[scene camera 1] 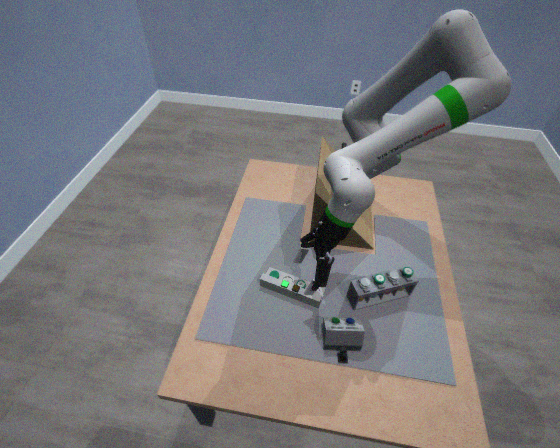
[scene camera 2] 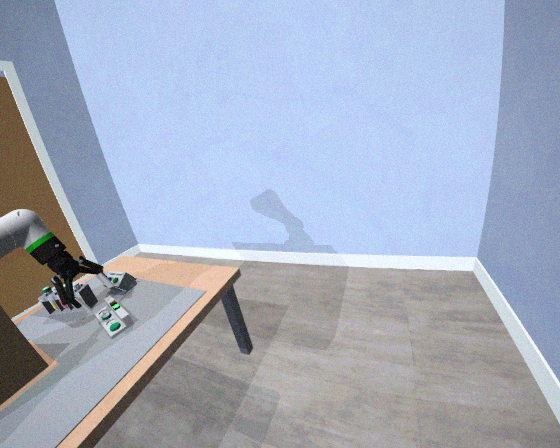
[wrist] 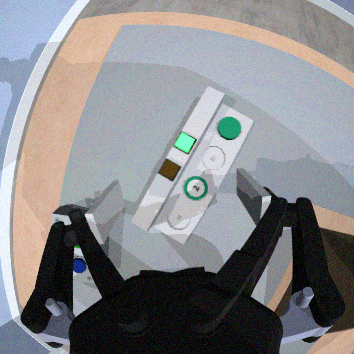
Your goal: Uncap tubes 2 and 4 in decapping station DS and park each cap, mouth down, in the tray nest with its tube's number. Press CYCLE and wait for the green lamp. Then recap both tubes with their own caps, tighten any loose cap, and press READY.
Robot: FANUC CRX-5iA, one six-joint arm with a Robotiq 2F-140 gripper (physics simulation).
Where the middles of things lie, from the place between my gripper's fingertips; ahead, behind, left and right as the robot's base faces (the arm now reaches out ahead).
Scene:
Right now my hand is 17 cm short of the grey button box (scene camera 1: 345,337), 14 cm to the right of it and 5 cm above it.

